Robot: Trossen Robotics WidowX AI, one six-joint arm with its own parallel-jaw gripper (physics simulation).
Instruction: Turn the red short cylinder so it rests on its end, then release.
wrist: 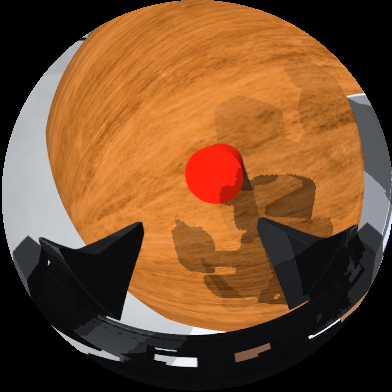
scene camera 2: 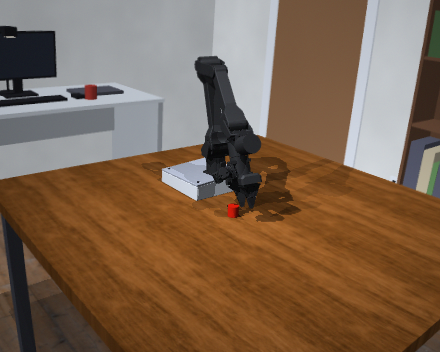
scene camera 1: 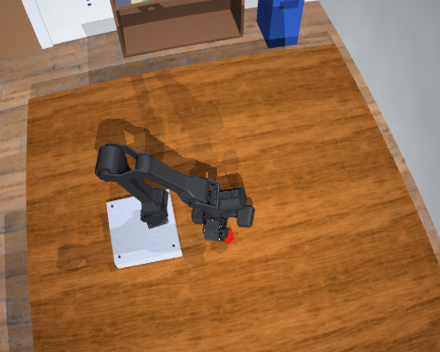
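Note:
The red short cylinder [scene camera 1: 229,236] [scene camera 2: 233,211] [wrist: 213,174] stands upright on its end on the wooden table, with its round top face toward the wrist camera. In the first scene view the gripper partly covers it. My gripper [scene camera 2: 246,206] [wrist: 201,226] is open, with nothing between its fingers. In the wrist view the cylinder lies beyond the fingertips, between their lines and apart from both. In the second scene view the fingertips are just to the right of the cylinder and a little above the table.
The arm's white base plate [scene camera 1: 142,245] [scene camera 2: 181,185] lies on the wooden table [scene camera 1: 300,280] [scene camera 2: 210,280], close to the cylinder. A shelf [scene camera 1: 120,30] and a blue bin [scene camera 1: 281,25] stand beyond the table. A white desk [scene camera 2: 137,95] with a red cup [scene camera 2: 90,92] is in the background.

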